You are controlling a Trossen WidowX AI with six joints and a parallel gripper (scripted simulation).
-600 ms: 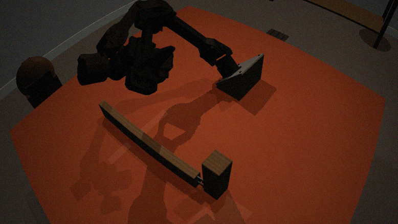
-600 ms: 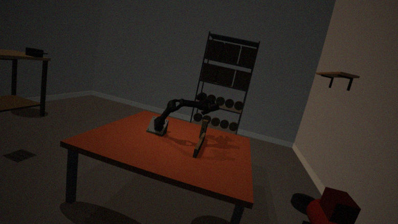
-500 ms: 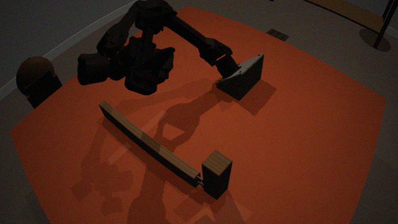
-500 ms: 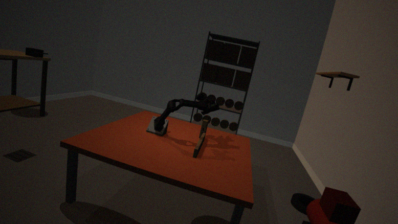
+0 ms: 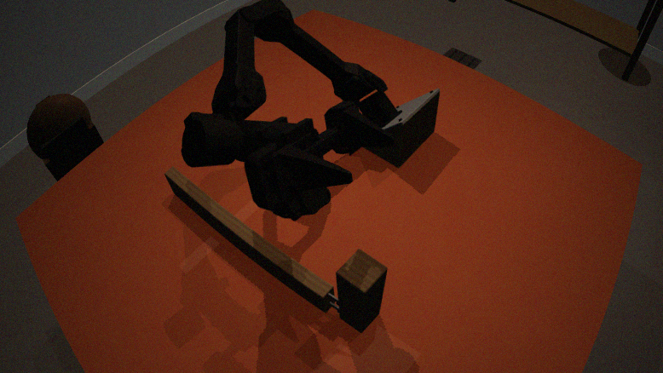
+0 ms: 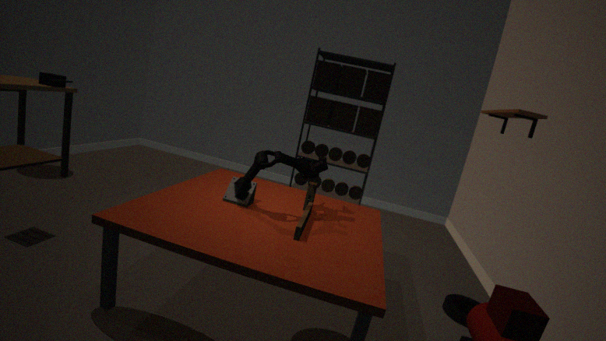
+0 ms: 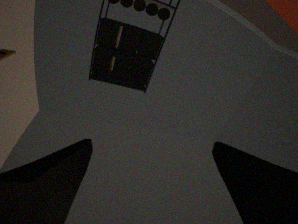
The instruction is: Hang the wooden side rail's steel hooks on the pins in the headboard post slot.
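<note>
Now: gripper tip 40 mm short of the wooden headboard post, 20 mm to the right of it and 260 mm above it.
</note>
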